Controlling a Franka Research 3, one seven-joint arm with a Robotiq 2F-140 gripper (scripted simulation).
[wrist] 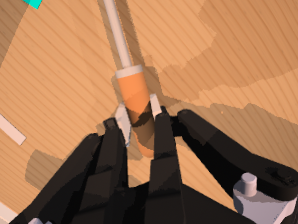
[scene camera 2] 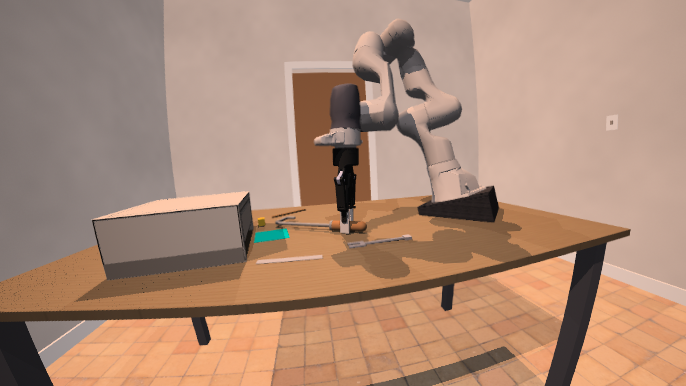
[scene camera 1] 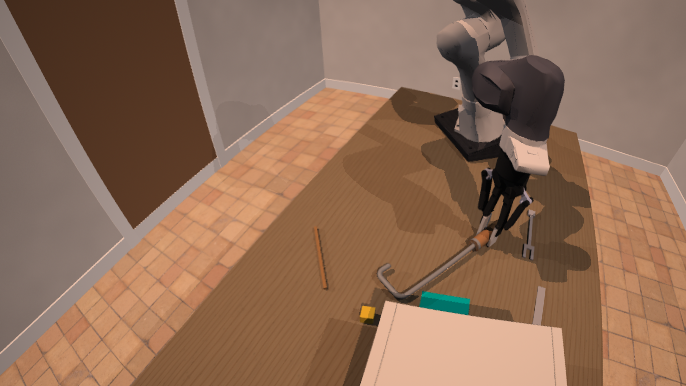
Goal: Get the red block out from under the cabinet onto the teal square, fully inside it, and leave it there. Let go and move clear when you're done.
Labels:
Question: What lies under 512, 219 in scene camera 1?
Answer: My gripper.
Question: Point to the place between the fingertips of my gripper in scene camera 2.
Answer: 347, 230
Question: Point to a grey hooked rod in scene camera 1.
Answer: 482, 238

